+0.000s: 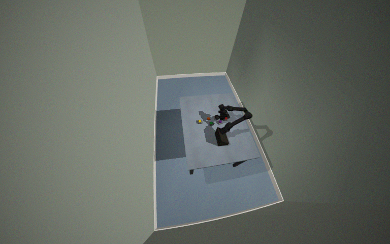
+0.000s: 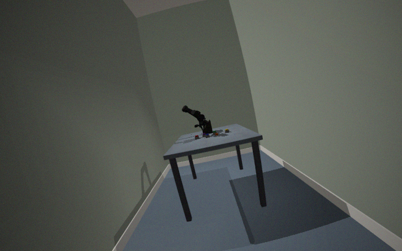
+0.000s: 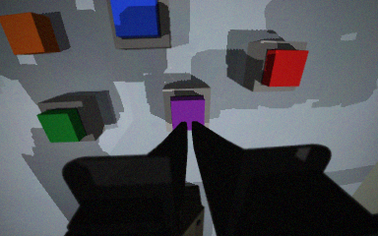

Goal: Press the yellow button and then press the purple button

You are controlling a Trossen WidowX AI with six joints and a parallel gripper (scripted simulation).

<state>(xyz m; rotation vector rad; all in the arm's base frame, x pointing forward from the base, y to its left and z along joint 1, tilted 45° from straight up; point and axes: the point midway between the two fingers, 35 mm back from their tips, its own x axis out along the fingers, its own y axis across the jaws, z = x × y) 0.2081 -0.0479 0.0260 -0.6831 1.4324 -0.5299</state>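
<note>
The purple button lies 3 cm below my gripper tip. Round my gripper tip: red button (5 cm ahead, 9 cm to the right, 3 cm below); then green button (2 cm behind, 13 cm to the left, 3 cm below); then blue button (8 cm ahead, 4 cm to the left, 3 cm below).
</note>
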